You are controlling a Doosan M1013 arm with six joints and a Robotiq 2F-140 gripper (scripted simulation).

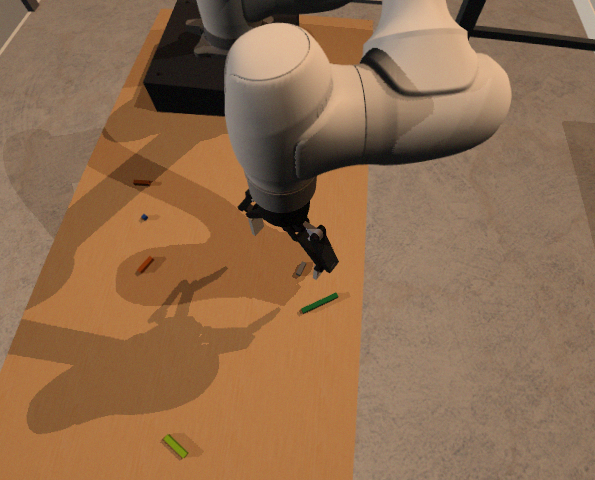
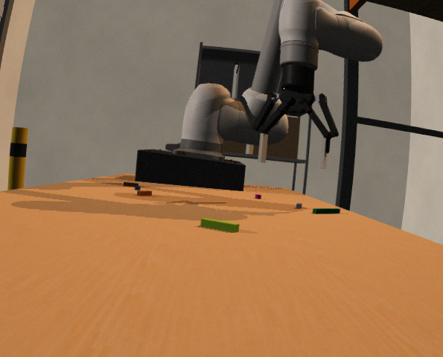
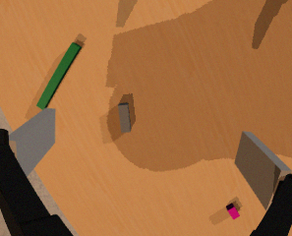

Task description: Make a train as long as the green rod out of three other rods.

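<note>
Now: hand 30 mm to the right of the grey rod and 100 mm above it. Also, from my hand: green rod 70 mm ahead, 80 mm to the left, 100 mm below; magenta rod 170 mm behind, 50 mm to the right, 100 mm below; blue rod 70 mm behind, 350 mm to the right, 100 mm below.
</note>
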